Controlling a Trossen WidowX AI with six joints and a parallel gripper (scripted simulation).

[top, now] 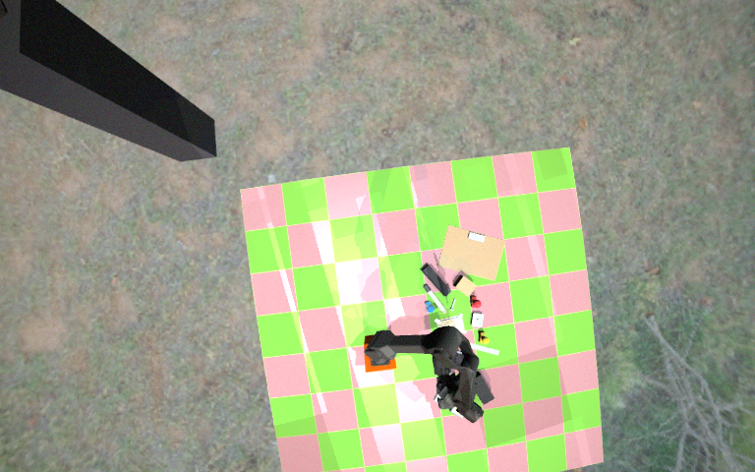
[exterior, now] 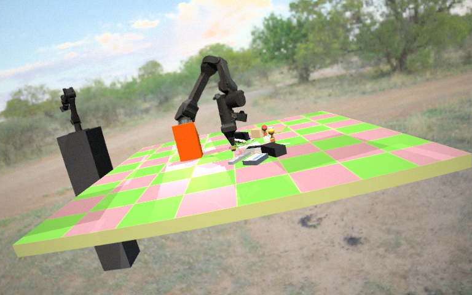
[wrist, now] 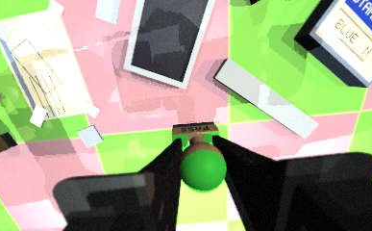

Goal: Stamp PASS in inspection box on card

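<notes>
Now: gripper tip 9 cm short of the ink pad, 2 cm to the right of it and 4 cm above it. From my gripper tip the other things lie so: labelled stamp-pad box: 8 cm ahead, 16 cm to the right, 3 cm below; inspection card: 7 cm ahead, 15 cm to the left, 5 cm below; black block: 16 cm ahead, 10 cm to the right, 3 cm below.
</notes>
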